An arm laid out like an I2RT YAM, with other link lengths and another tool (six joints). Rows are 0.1 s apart.
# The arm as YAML. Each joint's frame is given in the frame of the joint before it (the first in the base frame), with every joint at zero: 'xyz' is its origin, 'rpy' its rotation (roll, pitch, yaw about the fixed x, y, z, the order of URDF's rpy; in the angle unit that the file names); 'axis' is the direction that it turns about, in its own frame. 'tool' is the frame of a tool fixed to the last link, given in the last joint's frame.
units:
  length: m
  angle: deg
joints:
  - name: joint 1
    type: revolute
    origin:
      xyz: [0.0, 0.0, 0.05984]
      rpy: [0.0, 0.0, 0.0]
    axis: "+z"
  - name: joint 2
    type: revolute
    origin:
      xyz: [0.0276, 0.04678, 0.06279]
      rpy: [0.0, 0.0, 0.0]
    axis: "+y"
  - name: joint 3
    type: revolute
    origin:
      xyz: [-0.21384, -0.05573, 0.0]
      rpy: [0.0, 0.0, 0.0]
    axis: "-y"
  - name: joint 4
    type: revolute
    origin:
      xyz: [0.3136, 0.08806, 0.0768]
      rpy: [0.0, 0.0, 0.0]
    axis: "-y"
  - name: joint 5
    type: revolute
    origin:
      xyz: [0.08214, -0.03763, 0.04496]
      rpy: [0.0, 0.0, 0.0]
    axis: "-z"
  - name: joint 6
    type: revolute
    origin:
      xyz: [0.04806, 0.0, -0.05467]
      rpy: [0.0, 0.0, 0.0]
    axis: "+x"
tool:
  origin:
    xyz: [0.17, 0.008, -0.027]
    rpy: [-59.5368, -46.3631, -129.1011]
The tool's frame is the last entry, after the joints.
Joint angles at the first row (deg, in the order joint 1, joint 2, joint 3, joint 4, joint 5, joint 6):
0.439, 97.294, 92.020, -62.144, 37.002, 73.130
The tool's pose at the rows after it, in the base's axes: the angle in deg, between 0 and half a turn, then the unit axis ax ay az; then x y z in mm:
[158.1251 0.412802 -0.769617 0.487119 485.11 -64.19 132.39]
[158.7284 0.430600 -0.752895 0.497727 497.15 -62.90 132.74]
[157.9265 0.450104 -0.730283 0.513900 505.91 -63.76 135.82]
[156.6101 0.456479 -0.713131 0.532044 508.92 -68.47 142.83]
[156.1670 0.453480 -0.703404 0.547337 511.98 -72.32 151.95]
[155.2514 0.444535 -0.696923 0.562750 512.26 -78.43 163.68]
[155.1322 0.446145 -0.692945 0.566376 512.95 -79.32 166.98]
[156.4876 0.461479 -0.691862 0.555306 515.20 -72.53 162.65]
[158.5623 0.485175 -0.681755 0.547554 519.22 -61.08 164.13]
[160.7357 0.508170 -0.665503 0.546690 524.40 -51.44 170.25]
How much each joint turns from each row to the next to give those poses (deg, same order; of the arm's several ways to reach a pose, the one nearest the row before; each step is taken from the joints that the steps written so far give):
0.001, 0.614, 0.790, 3.073, 0.177, -3.597
0.088, 1.404, 1.141, 2.115, -0.175, -3.696
0.349, 1.847, 2.022, 0.882, 1.134, -4.042
0.265, 0.704, 1.146, 0.436, 2.112, -2.721
0.174, 0.002, 0.611, 0.794, 1.669, -1.587
0.090, -0.086, 0.882, 0.089, 2.198, -0.880
0.000, -0.001, 0.353, 0.085, 0.271, -0.793
-0.087, 0.000, 0.088, -0.086, -2.456, -0.788
0.263, -0.263, 0.613, 0.000, -2.900, -2.280
0.175, -0.528, 0.614, 0.613, -2.551, -3.332

